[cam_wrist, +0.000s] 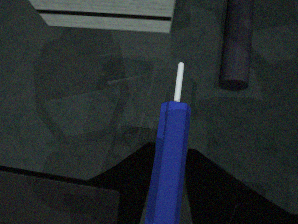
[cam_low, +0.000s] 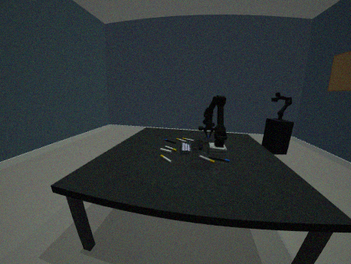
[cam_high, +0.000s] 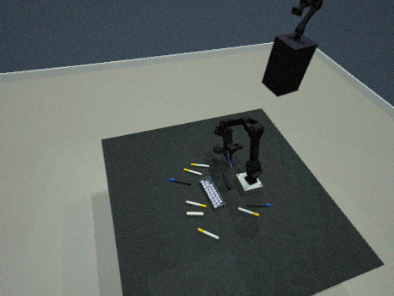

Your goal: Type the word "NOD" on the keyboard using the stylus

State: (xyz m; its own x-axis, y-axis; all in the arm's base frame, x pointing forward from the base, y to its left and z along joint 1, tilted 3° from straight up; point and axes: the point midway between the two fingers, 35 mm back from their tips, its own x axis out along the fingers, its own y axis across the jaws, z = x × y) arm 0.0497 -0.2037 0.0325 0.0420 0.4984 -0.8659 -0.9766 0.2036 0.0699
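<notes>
The thin white tip is 1 cm ahead of my gripper tip and 5 cm to the left of it. The rest, counted from my gripper tip: blue stylus: 1 cm to the left.
</notes>
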